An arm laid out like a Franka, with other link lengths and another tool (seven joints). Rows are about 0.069 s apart.
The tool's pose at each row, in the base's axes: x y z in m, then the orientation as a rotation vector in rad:
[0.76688, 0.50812, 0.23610, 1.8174, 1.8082, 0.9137]
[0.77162, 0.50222, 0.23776, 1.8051, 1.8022, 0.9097]
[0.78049, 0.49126, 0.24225, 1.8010, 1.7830, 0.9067]
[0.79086, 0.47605, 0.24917, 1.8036, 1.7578, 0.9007]
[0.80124, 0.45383, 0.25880, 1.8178, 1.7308, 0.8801]
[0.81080, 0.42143, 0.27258, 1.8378, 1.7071, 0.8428]
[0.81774, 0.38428, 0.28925, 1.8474, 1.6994, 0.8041]
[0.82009, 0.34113, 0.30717, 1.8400, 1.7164, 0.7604]
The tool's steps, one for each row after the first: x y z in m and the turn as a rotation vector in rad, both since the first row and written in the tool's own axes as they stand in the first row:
[-0.00584, 0.00494, 0.00125, -0.0091, -0.0075, -0.0074]
[-0.01646, 0.01514, 0.00263, -0.0222, -0.0202, -0.0054]
[-0.03098, 0.02841, 0.00271, -0.0346, -0.0370, 0.0021]
[-0.05199, 0.04405, -0.00018, -0.0376, -0.0627, 0.0144]
[-0.08232, 0.06272, -0.00810, -0.0302, -0.0968, 0.0258]
[-0.11671, 0.08186, -0.02061, -0.0179, -0.1249, 0.0254]
[-0.15655, 0.09902, -0.03813, 0.0020, -0.1456, 0.0050]

